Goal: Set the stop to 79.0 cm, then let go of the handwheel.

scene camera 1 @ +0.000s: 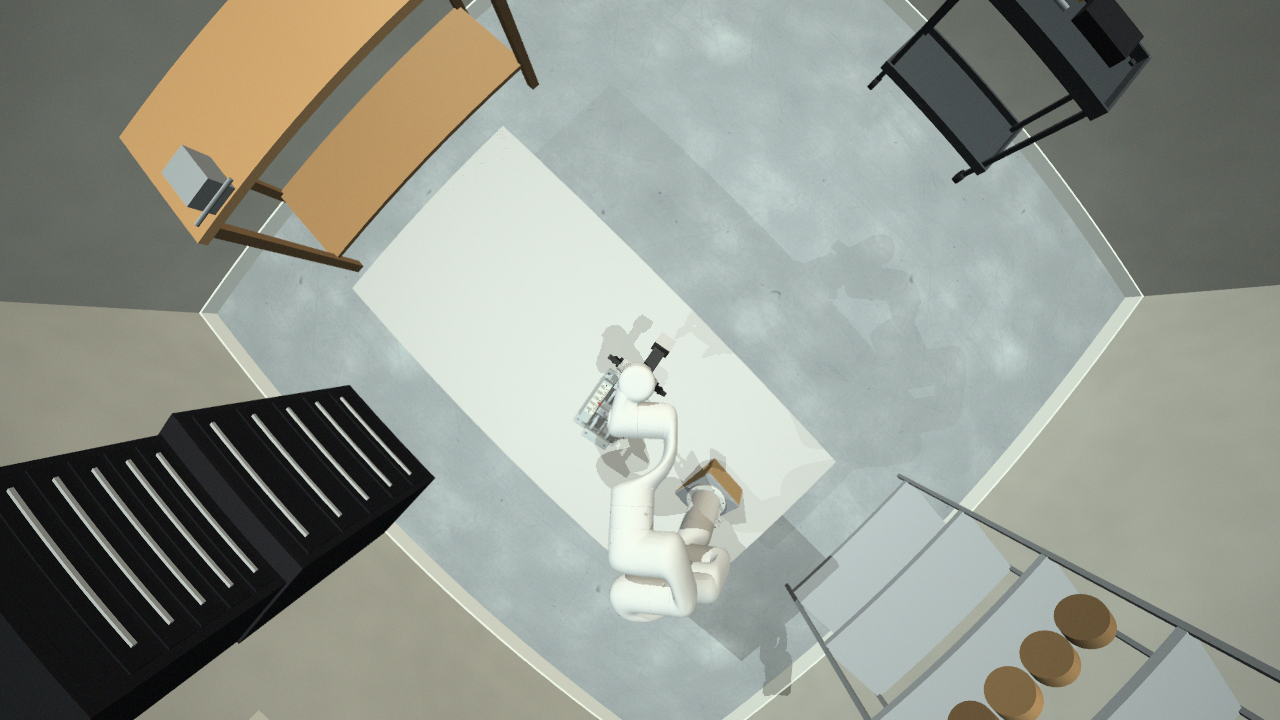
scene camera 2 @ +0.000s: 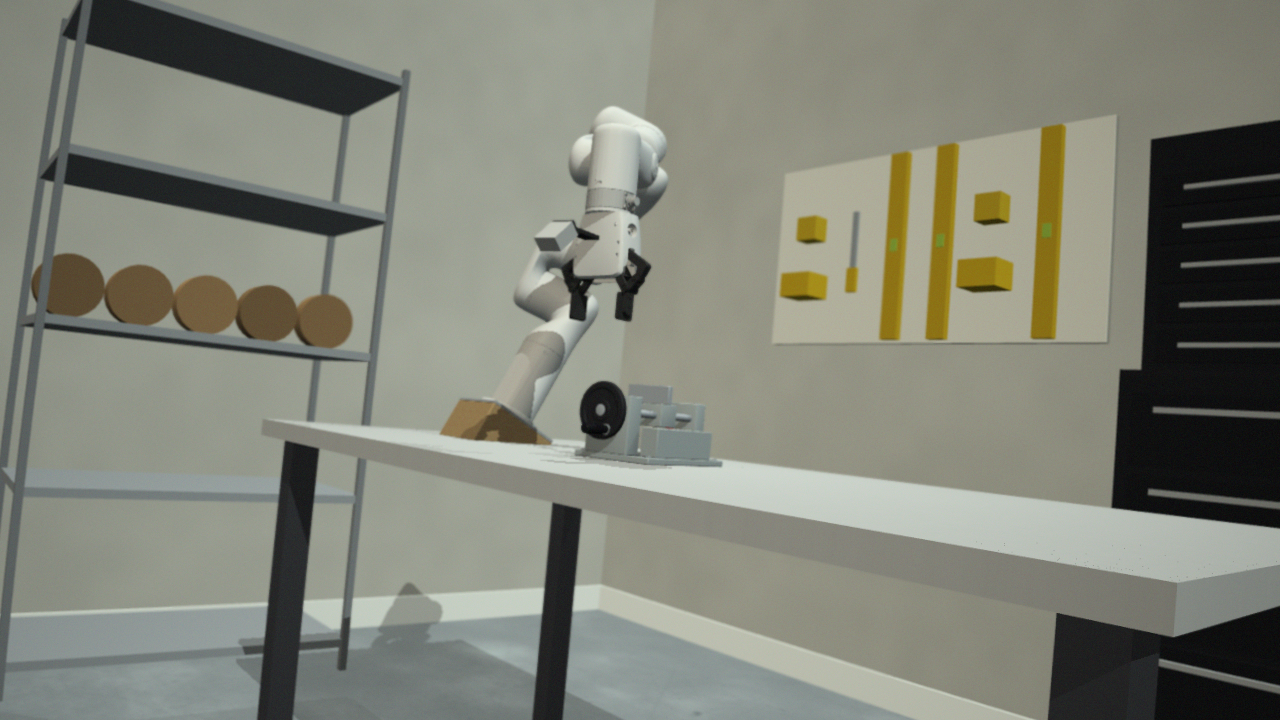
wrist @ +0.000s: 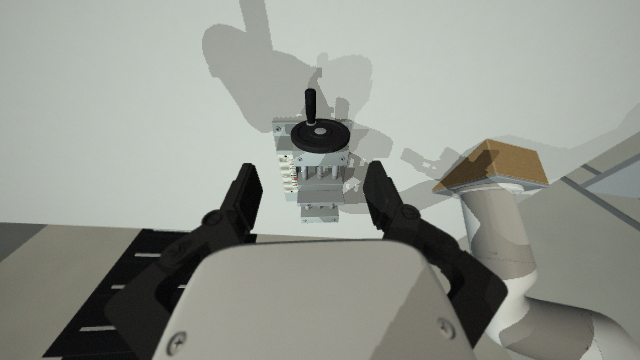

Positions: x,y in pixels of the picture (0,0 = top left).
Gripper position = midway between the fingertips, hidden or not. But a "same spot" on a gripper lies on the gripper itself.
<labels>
my gripper: scene camera 1 637,373; scene camera 2; wrist
same spot on my gripper: (scene camera 2: pixel 629 285) = (wrist: pixel 203 231)
</labels>
